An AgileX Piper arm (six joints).
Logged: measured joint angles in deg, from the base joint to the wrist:
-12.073, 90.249, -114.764, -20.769, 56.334, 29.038
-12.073, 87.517, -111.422, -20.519, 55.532, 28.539
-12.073, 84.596, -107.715, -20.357, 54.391, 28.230
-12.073, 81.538, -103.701, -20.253, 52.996, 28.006
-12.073, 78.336, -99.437, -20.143, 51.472, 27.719
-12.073, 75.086, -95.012, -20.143, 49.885, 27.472
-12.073, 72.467, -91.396, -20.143, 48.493, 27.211
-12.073, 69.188, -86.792, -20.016, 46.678, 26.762
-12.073, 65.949, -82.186, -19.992, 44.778, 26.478
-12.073, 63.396, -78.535, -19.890, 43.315, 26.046
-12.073, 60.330, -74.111, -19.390, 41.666, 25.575
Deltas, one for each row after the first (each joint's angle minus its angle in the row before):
0.000, -2.732, 3.342, 0.250, -0.802, -0.499
0.000, -2.921, 3.707, 0.162, -1.141, -0.309
0.000, -3.058, 4.014, 0.104, -1.395, -0.224
0.000, -3.202, 4.264, 0.110, -1.524, -0.287
0.000, -3.250, 4.425, 0.000, -1.587, -0.247
0.000, -2.619, 3.616, 0.000, -1.392, -0.261
0.000, -3.279, 4.604, 0.127, -1.815, -0.449
0.000, -3.239, 4.606, 0.024, -1.900, -0.284
0.000, -2.553, 3.651, 0.102, -1.463, -0.432
0.000, -3.066, 4.424, 0.500, -1.649, -0.471

